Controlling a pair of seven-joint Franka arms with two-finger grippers.
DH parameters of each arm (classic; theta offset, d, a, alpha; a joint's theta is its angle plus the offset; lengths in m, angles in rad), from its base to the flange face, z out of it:
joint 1: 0 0.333 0 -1.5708
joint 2: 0 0 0 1.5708
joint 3: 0 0.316 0.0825 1.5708
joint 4: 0 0 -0.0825 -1.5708
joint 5: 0 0.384 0 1.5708
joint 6: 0 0 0.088 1.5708
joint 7: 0 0.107 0 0
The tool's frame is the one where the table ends.
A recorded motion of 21 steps. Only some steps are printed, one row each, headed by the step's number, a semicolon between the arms.
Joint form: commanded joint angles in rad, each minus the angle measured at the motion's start. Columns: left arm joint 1, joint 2, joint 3, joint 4, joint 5, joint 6, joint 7; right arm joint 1, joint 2, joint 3, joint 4, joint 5, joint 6, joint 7.
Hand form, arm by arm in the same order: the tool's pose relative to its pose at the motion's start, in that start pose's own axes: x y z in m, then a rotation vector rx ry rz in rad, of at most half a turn. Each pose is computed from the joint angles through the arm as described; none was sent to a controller.
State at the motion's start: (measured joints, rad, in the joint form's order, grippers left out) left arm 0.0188 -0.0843 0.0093 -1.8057 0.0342 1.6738 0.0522; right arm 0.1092 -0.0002 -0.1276 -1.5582 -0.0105 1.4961 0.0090
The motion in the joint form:
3: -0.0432 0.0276 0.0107 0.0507 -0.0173 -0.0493 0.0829; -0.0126 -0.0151 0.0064 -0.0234 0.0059 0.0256 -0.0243
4: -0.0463 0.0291 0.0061 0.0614 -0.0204 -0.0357 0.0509; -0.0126 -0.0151 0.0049 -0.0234 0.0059 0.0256 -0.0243
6: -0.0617 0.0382 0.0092 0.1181 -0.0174 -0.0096 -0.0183; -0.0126 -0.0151 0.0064 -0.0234 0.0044 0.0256 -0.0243
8: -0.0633 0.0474 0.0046 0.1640 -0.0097 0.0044 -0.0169; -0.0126 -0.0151 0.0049 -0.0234 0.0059 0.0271 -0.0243
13: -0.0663 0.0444 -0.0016 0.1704 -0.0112 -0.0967 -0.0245; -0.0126 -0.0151 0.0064 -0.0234 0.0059 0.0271 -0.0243
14: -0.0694 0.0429 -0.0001 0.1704 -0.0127 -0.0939 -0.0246; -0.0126 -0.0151 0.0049 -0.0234 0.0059 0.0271 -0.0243
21: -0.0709 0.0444 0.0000 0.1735 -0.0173 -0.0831 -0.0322; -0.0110 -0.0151 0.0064 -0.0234 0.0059 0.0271 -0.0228
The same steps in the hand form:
3: 0.0058 0.0184 -0.0061 -0.0179 -0.0239 0.1134; -0.0021 0.0032 0.0008 0.0080 0.0172 -0.0186
4: 0.0084 0.0227 -0.0117 -0.0185 -0.0011 0.0885; -0.0020 0.0041 0.0008 0.0081 0.0172 -0.0172
6: 0.0159 0.0283 -0.0366 -0.0134 0.0722 0.0305; -0.0020 0.0034 0.0008 0.0065 0.0172 -0.0186
8: 0.0209 0.0305 -0.0553 -0.0044 0.1229 0.0374; -0.0019 0.0041 0.0007 0.0081 0.0187 -0.0171
13: 0.0099 0.0356 -0.0504 -0.0070 0.0314 0.0391; -0.0019 0.0032 0.0006 0.0080 0.0187 -0.0186
14: 0.0097 0.0366 -0.0515 -0.0085 0.0358 0.0406; -0.0019 0.0041 0.0007 0.0081 0.0187 -0.0171
21: 0.0113 0.0378 -0.0532 -0.0131 0.0482 0.0343; -0.0019 0.0024 0.0006 0.0079 0.0187 -0.0187

